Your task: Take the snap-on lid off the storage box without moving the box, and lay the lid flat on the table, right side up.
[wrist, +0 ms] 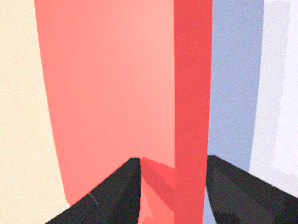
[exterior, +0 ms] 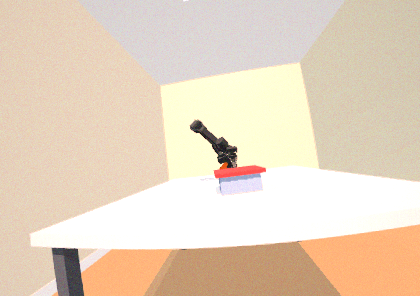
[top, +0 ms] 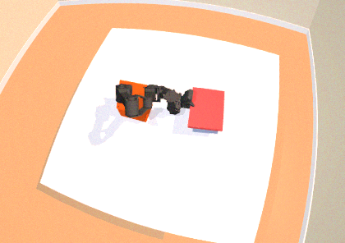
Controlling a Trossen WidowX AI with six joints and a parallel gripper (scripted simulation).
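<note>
Right now my gripper tip is 80 mm short of the red lid and 10 mm to the right of it. Also, from my gripper tip: storage box 80 mm ahead, 50 mm below, 10 mm to the left.
</note>
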